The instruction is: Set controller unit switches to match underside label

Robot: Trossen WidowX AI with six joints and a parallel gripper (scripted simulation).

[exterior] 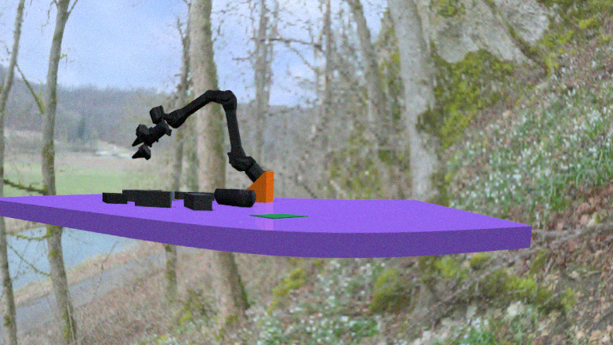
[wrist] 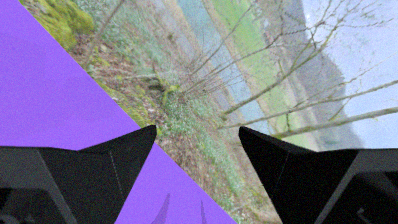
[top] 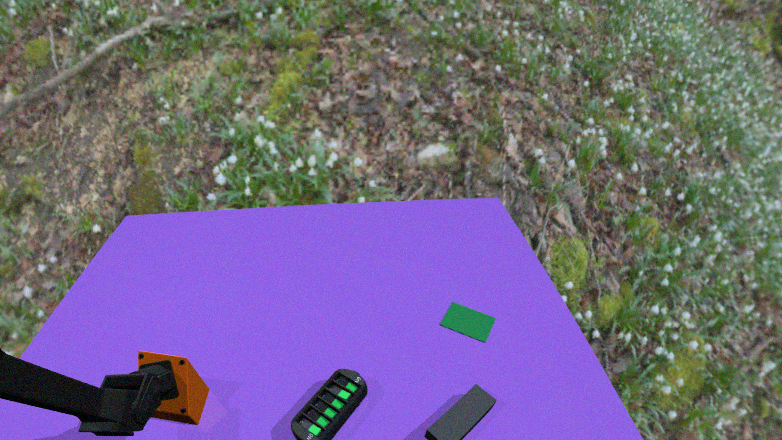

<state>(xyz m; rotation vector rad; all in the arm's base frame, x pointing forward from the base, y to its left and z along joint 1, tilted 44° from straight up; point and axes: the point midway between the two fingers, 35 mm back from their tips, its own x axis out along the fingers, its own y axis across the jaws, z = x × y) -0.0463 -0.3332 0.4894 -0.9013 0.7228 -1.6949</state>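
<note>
The dark grey block is 58 cm ahead of my gripper tip, 49 cm to the left of it and 17 cm below it. Round my gripper tip: flat green patch (70 cm to the left, 68 cm ahead, 18 cm below).
</note>
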